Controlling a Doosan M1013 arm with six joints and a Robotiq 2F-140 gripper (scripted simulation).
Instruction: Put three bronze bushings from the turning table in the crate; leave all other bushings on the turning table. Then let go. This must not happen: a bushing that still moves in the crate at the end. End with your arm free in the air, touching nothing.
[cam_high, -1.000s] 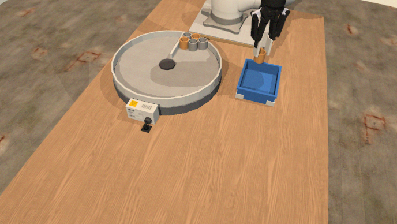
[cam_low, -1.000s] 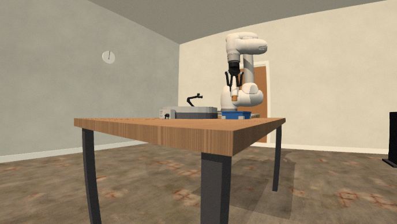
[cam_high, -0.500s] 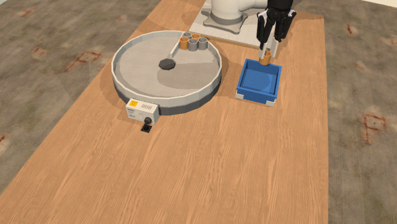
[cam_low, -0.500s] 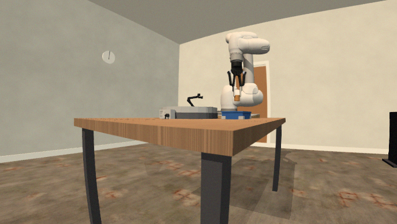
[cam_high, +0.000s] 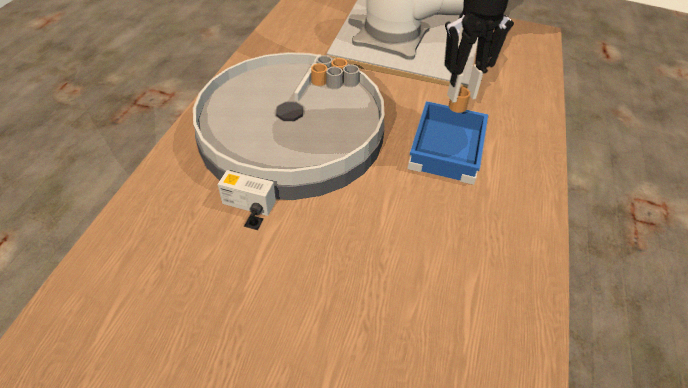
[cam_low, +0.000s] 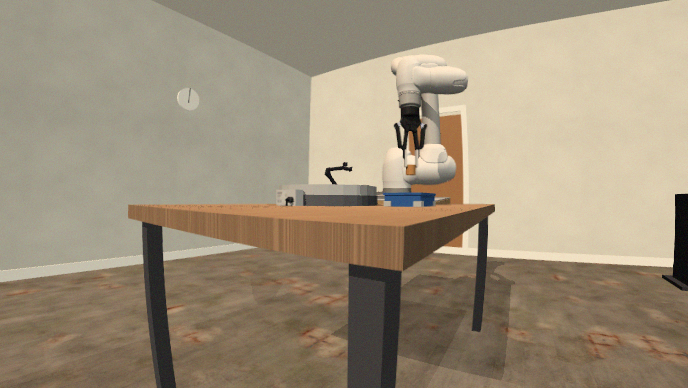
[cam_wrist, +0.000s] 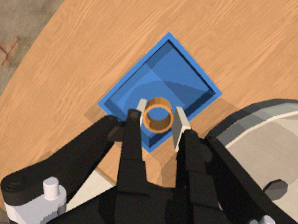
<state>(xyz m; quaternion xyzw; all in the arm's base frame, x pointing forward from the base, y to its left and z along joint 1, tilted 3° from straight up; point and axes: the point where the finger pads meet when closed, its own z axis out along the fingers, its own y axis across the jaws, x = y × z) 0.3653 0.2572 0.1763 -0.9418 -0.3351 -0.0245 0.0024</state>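
Right now my hand is 160 mm above the crate. The rest, counted from my hand: round grey turning table 350 mm to the right, 130 mm below, 80 mm ahead.
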